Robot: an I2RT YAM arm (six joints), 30 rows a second.
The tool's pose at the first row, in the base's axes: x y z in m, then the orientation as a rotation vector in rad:
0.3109, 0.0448, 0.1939, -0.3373, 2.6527, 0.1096
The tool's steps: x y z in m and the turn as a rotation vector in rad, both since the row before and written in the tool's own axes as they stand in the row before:
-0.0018, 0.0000, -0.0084, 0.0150, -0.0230, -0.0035
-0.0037, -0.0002, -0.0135, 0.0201, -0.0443, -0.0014
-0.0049, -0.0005, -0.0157, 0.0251, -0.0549, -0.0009
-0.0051, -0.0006, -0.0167, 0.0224, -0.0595, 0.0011
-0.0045, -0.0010, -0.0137, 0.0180, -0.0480, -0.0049
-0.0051, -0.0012, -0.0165, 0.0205, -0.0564, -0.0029
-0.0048, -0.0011, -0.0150, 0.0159, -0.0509, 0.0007
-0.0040, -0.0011, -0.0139, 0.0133, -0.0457, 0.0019
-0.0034, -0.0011, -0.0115, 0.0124, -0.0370, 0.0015
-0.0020, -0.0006, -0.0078, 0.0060, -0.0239, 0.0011
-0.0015, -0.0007, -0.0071, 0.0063, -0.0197, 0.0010
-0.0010, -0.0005, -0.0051, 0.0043, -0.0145, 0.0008
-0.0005, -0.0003, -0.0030, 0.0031, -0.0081, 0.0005
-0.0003, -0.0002, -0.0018, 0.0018, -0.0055, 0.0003
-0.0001, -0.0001, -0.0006, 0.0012, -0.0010, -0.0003
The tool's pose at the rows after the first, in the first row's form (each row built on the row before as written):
0.3088, 0.0441, 0.2022, -0.3338, 2.6288, 0.0919
0.3058, 0.0430, 0.2158, -0.3231, 2.5839, 0.0716
0.3021, 0.0418, 0.2318, -0.3088, 2.5282, 0.0470
0.2971, 0.0406, 0.2485, -0.2928, 2.4682, 0.0279
0.2925, 0.0393, 0.2621, -0.2872, 2.4188, 0.0105
0.2859, 0.0378, 0.2780, -0.2774, 2.3611, -0.0074
0.2792, 0.0366, 0.2922, -0.2660, 2.3096, -0.0186
0.2720, 0.0353, 0.3047, -0.2549, 2.2635, -0.0267
0.2656, 0.0341, 0.3148, -0.2452, 2.2261, -0.0349
0.2608, 0.0334, 0.3213, -0.2399, 2.2021, -0.0379
0.2561, 0.0326, 0.3268, -0.2347, 2.1822, -0.0417
0.2526, 0.0320, 0.3306, -0.2310, 2.1676, -0.0441
0.2505, 0.0316, 0.3328, -0.2285, 2.1594, -0.0462
0.2492, 0.0314, 0.3341, -0.2270, 2.1538, -0.0473
0.2488, 0.0313, 0.3345, -0.2266, 2.1527, -0.0486

